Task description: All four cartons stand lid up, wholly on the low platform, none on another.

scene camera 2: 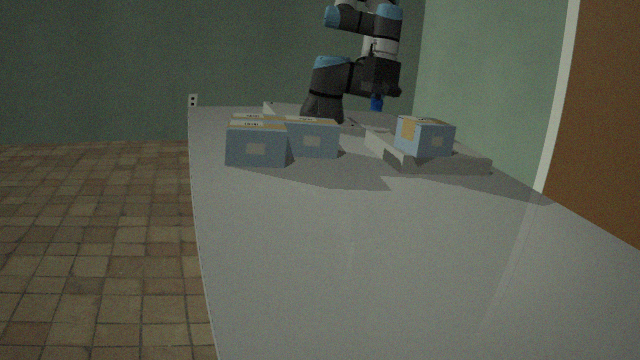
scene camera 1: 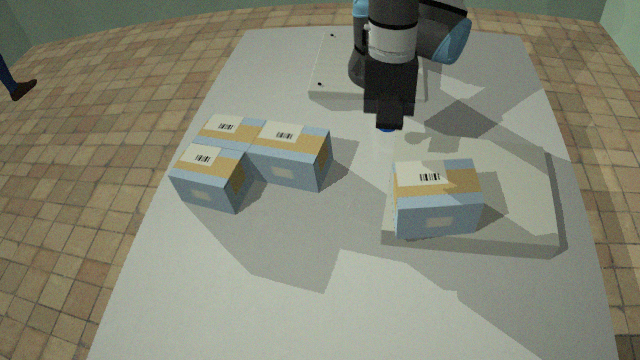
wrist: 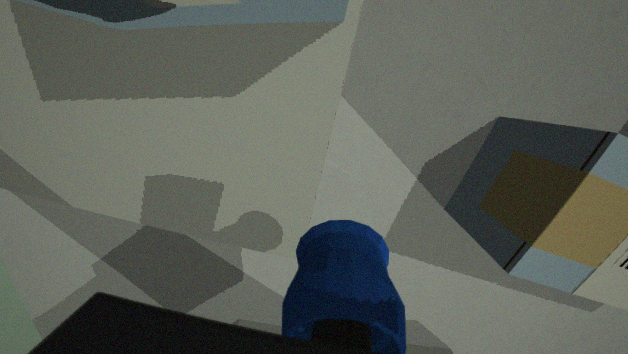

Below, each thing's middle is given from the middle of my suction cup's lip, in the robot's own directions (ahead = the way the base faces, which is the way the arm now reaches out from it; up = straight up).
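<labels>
Low grey platform (wrist: 220,132): my suction cup is 17 cm to the right of it, 11 cm above it and 6 cm short of it.
</labels>
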